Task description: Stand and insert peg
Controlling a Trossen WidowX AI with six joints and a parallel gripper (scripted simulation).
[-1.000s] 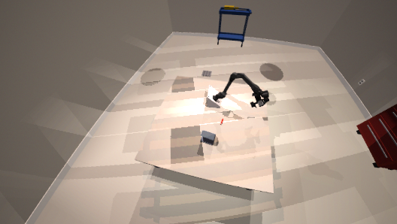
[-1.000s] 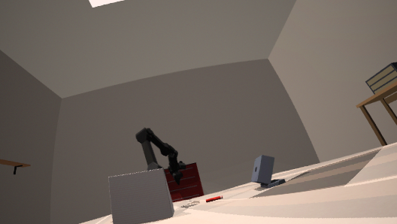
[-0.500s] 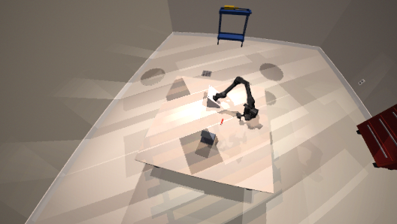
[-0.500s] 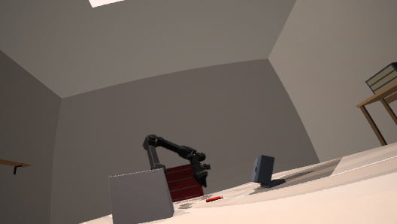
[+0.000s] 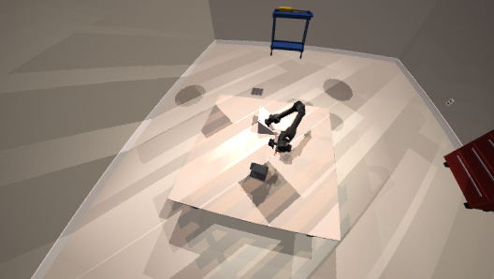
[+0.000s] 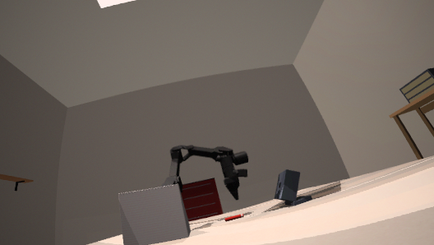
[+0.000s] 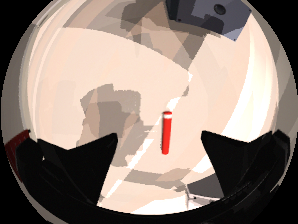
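My gripper tip is now 2 cm past the red peg, 2 cm to the left of it and 7 cm above it. Also, from my gripper tip: grey-blue sloped panel: 19 cm ahead, 12 cm to the right.
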